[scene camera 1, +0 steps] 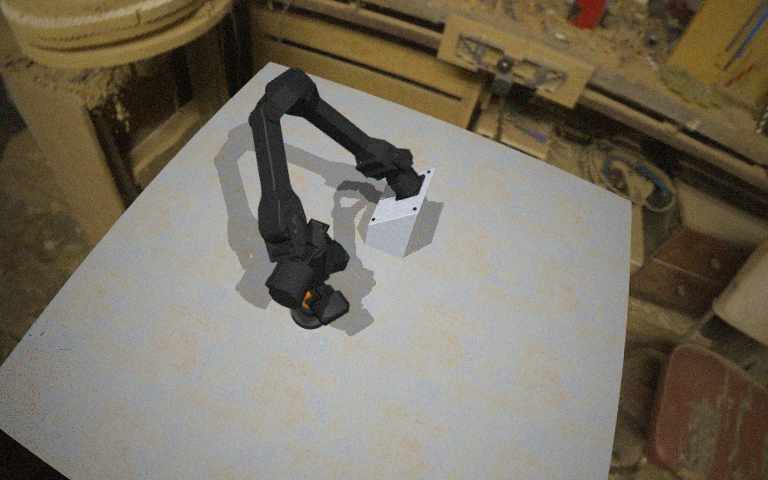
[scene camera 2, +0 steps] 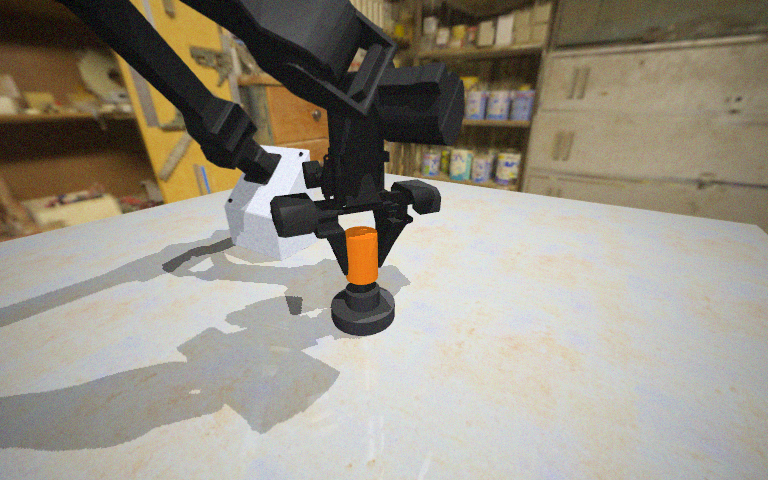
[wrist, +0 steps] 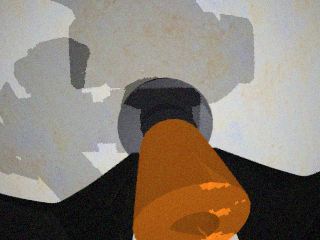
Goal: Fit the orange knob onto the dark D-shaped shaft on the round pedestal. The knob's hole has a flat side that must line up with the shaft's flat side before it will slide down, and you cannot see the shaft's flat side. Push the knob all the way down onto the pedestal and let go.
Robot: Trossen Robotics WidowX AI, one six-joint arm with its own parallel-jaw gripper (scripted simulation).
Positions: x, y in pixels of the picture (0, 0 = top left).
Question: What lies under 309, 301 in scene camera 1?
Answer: My gripper.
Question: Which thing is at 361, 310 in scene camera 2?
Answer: A dark round pedestal.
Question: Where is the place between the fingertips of my gripper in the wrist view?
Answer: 174, 157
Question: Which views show my gripper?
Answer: Scene camera 1, scene camera 2 and the wrist view: all of them.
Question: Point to a dark round pedestal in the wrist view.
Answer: At 157, 100
